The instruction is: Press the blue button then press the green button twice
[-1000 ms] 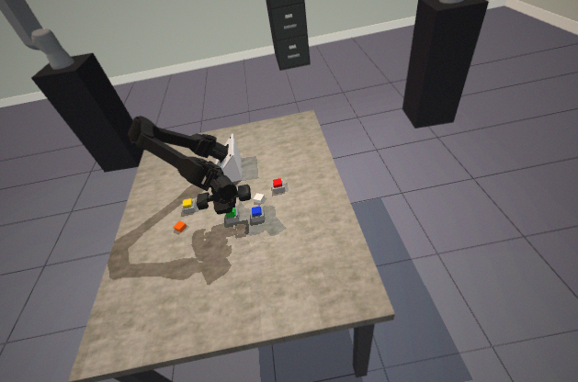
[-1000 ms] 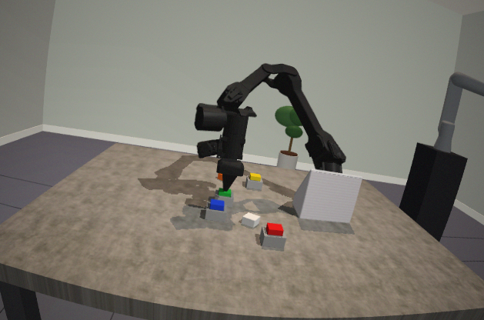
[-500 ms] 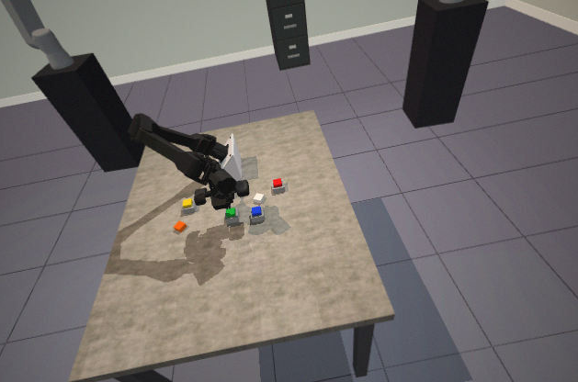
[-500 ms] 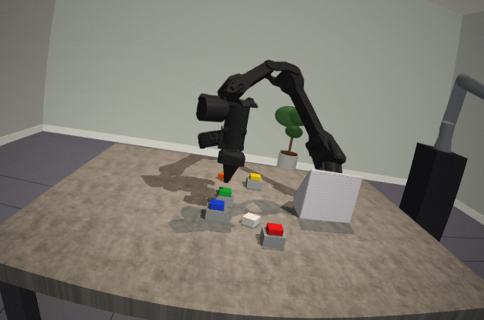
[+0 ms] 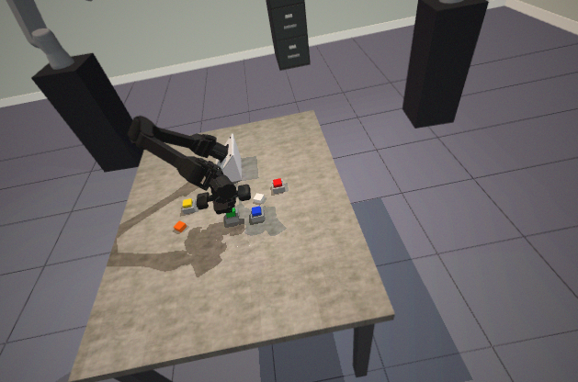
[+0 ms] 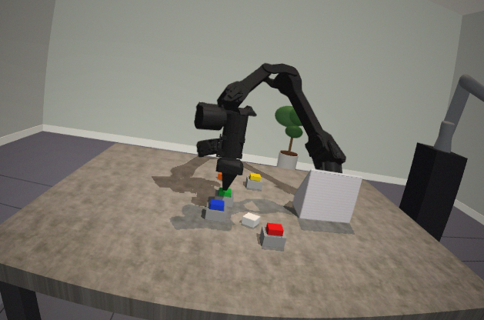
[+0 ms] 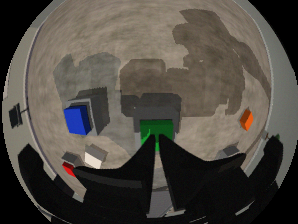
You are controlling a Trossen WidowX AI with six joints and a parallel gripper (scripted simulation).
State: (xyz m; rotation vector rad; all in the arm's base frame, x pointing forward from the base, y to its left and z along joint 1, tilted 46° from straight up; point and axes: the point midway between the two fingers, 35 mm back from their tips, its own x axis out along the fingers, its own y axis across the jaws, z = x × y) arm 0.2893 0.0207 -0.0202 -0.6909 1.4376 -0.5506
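Now: gripper tip 10 mm above the green button. Also, from my gripper tip: yellow button (180 mm to the right, 80 mm behind, 10 mm below); blue button (100 mm to the left, 10 mm below, 10 mm ahead); white block (100 mm to the left, 70 mm behind, 30 mm below).
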